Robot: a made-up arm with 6 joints.
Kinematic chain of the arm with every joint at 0, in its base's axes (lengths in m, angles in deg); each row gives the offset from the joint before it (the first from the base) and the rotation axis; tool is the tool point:
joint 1: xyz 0 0 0.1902 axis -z
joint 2: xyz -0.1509 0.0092 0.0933 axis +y
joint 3: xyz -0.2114 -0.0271 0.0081 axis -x
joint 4: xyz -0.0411 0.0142 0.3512 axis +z
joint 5: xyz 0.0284 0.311 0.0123 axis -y
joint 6: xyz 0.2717 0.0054 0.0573 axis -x
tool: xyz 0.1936 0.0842 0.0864
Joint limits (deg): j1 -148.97..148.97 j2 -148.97..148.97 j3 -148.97..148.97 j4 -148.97..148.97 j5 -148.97..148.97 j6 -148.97..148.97
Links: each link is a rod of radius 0.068 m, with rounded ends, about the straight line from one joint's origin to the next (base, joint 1, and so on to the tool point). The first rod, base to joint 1, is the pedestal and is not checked.
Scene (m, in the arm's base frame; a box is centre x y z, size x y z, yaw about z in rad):
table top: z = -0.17
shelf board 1: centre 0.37 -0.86 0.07 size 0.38 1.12 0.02 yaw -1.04
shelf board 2: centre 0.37 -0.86 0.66 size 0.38 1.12 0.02 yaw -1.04
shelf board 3: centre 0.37 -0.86 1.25 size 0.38 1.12 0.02 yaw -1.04
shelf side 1: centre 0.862 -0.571 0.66 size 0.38 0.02 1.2 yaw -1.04
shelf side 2: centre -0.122 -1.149 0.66 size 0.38 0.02 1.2 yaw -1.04
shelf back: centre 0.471 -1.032 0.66 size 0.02 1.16 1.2 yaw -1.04
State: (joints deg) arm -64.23 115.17 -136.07 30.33 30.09 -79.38
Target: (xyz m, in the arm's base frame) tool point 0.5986 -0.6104 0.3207
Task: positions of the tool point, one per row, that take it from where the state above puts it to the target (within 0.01 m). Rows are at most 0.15 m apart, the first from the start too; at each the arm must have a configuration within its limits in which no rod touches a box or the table.
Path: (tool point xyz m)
1: 0.5986 -0.6103 0.3207

